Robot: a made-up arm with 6 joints.
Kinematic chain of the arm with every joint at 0, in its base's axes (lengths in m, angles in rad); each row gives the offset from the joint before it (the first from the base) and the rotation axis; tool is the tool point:
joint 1: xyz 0 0 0.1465 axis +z
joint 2: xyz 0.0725 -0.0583 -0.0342 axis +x
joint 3: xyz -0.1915 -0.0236 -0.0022 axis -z
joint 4: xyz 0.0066 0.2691 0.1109 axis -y
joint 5: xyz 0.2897 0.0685 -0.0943 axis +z
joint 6: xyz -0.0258 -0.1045 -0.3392 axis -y
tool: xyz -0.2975 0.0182 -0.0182
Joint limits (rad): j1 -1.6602..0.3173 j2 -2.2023..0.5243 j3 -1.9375..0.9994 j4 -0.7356..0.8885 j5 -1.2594..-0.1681 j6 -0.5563..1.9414
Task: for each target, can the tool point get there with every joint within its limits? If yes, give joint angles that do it. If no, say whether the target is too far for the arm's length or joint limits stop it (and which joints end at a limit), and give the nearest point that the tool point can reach.
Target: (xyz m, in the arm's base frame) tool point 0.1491 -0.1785 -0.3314
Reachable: yes | joints -1.0643 -0.4143 0.6259 0.2611 -0.5883 0.1091
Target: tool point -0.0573 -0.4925 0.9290
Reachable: no: joint limits stop it (at a limit: joint 1, joint 3, joint 4, joint 5) | nearest point -0.1296 -0.4337 0.7655 | short by 0.188 m
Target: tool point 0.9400 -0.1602 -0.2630
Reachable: no: joint limits stop it (at a limit: joint 1, joint 3, joint 4, joint 5) | nearest point 0.6901 -0.1342 -0.1635 | short by 0.270 m
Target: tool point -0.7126 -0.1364 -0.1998
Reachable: yes | joints -1.0550 -1.5385 0.0589 -0.4590 -1.0237 1.5362
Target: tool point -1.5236 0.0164 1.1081
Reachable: no: too far | nearest point -0.7677 0.0083 0.5785 | short by 0.923 m
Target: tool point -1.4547 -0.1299 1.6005
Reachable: no: too far | nearest point -0.6500 -0.0580 0.7091 | short by 1.203 m
